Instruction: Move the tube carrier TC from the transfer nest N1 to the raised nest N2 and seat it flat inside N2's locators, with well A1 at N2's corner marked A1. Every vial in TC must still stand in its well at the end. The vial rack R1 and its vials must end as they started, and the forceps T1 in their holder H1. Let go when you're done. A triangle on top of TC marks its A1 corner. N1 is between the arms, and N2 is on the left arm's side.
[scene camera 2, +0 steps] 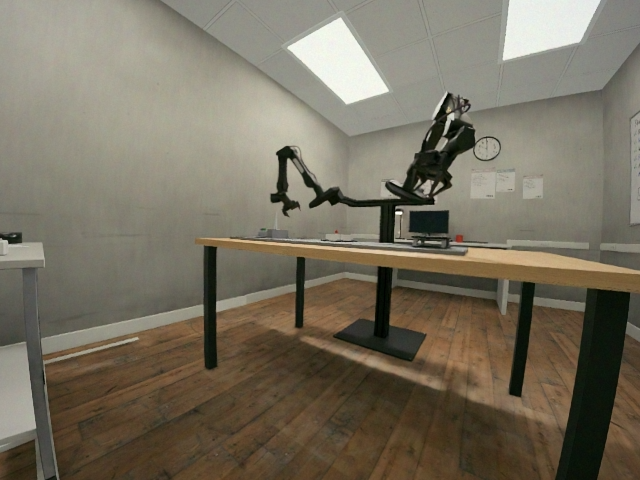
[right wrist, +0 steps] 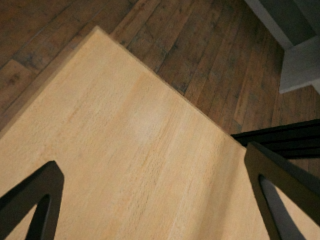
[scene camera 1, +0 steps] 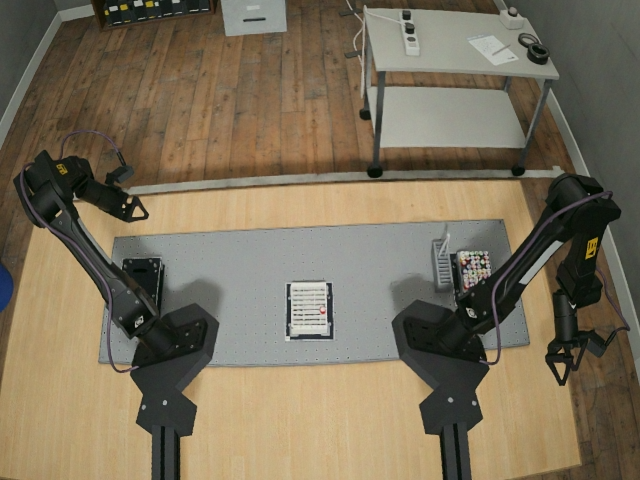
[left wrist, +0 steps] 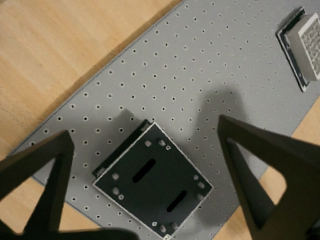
Observation:
I see my left gripper (scene camera 1: 138, 212), my right gripper (scene camera 1: 568, 378), a black raised nest N2 (scene camera 1: 148, 280) and a grey perforated mat (scene camera 1: 239, 277).
My left gripper also shows in scene camera 2 (scene camera 2: 419, 194) and in the left wrist view (left wrist: 144, 130). My right gripper shows as well in the right wrist view (right wrist: 153, 159). The black raised nest N2 is seen too in the left wrist view (left wrist: 148, 200).

